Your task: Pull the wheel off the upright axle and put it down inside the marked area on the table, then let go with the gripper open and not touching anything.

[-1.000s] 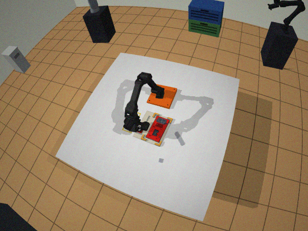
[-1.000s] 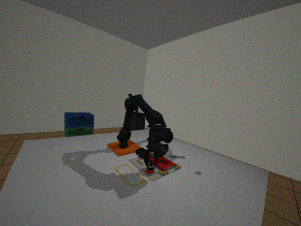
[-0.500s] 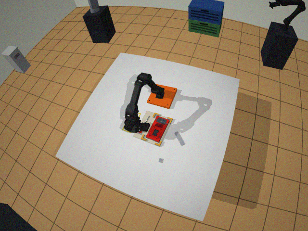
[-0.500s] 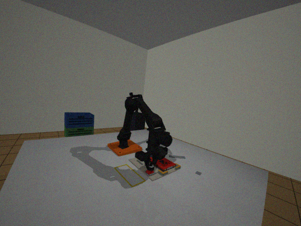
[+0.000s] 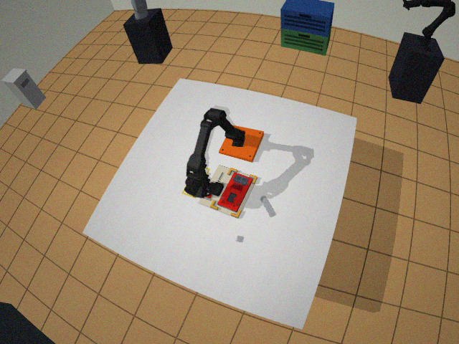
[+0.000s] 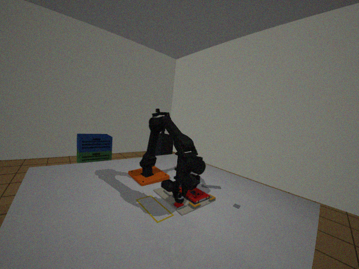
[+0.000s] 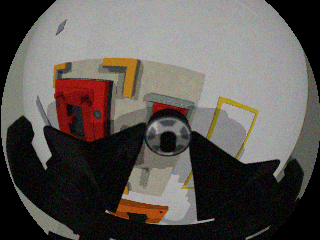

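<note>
Right now the upright axle is right at my gripper tip. Also, from my gripper tip: grey bar 320 mm to the left, 40 mm below.
</note>
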